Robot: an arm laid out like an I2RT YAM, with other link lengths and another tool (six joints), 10 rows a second.
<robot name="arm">
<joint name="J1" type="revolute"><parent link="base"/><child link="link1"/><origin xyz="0 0 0.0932"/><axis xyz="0 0 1"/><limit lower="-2.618" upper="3.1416"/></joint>
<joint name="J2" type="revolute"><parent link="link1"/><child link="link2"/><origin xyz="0.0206 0.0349 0.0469"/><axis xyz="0 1 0"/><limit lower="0" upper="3.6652"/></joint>
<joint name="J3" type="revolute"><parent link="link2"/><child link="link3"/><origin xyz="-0.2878 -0.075 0"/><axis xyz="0 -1 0"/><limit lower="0" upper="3.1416"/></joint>
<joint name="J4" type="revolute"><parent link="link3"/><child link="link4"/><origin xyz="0.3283 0.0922 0.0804"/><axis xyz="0 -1 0"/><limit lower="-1.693" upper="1.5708"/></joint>
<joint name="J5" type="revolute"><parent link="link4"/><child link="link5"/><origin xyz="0.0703 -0.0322 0.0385"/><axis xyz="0 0 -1"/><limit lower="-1.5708" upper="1.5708"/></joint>
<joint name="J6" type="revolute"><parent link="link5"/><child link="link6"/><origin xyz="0.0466 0 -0.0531"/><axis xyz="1 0 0"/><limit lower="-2.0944" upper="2.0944"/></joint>
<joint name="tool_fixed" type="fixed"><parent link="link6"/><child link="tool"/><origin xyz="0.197 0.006 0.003" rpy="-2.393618 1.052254 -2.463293"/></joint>
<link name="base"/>
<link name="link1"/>
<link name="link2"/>
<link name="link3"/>
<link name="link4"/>
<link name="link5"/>
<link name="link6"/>
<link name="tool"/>
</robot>
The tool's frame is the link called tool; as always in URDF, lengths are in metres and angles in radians.
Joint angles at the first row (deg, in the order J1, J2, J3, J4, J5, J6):
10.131, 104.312, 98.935, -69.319, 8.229, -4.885
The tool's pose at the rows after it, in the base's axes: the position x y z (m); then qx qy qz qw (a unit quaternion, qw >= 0):
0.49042, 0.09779, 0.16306, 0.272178, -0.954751, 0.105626, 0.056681
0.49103, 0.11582, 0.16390, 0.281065, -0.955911, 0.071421, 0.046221
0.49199, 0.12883, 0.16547, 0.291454, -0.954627, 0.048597, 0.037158
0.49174, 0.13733, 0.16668, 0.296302, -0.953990, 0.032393, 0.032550
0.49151, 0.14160, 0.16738, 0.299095, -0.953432, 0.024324, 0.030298
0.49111, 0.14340, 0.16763, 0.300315, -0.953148, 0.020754, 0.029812
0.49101, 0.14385, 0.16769, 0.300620, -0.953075, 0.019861, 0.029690
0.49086, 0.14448, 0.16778, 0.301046, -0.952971, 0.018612, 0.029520
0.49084, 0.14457, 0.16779, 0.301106, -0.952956, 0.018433, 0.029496
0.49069, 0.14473, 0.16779, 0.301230, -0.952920, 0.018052, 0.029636
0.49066, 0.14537, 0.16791, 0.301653, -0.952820, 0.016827, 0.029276
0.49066, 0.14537, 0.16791, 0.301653, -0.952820, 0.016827, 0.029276
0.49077, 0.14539, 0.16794, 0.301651, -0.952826, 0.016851, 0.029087
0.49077, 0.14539, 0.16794, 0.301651, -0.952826, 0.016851, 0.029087
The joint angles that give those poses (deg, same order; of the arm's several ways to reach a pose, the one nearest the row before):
10.175, 104.312, 98.934, -68.816, 3.880, -4.447
10.174, 104.312, 98.936, -68.118, -0.273, -4.120
10.175, 104.313, 98.935, -67.461, -3.246, -4.404
10.174, 104.313, 98.935, -67.177, -5.235, -4.317
10.174, 104.312, 98.935, -67.046, -6.240, -4.317
10.175, 104.313, 98.937, -67.047, -6.677, -4.317
10.175, 104.313, 98.936, -67.046, -6.787, -4.317
10.175, 104.311, 98.934, -67.046, -6.939, -4.316
10.175, 104.311, 98.934, -67.045, -6.961, -4.316
10.175, 104.312, 98.936, -67.068, -7.005, -4.316
10.174, 104.312, 98.935, -67.046, -7.158, -4.317
10.174, 104.312, 98.935, -67.046, -7.158, -4.317
10.174, 104.311, 98.934, -67.024, -7.158, -4.317
10.174, 104.311, 98.934, -67.024, -7.158, -4.317

